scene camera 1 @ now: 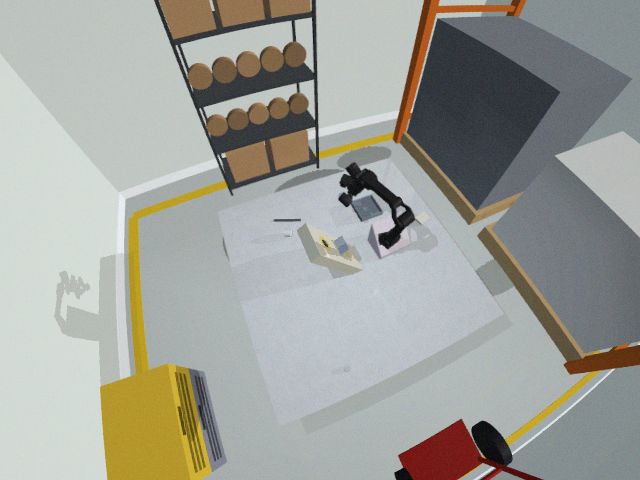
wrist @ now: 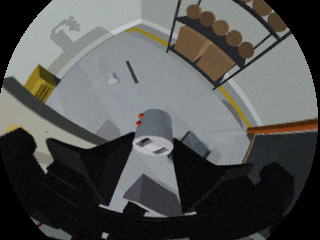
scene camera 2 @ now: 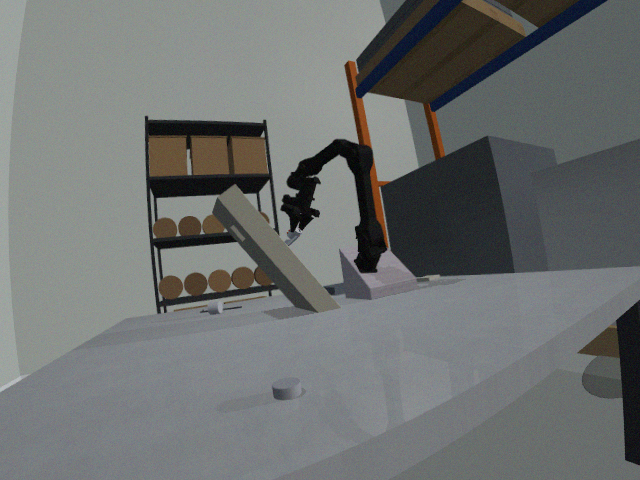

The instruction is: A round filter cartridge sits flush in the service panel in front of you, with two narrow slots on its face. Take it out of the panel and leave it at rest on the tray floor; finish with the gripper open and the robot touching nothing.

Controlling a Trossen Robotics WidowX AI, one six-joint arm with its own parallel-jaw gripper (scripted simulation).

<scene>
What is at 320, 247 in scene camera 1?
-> A service panel.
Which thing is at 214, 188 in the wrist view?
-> My gripper.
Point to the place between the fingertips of my gripper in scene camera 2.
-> At 295, 232
</scene>
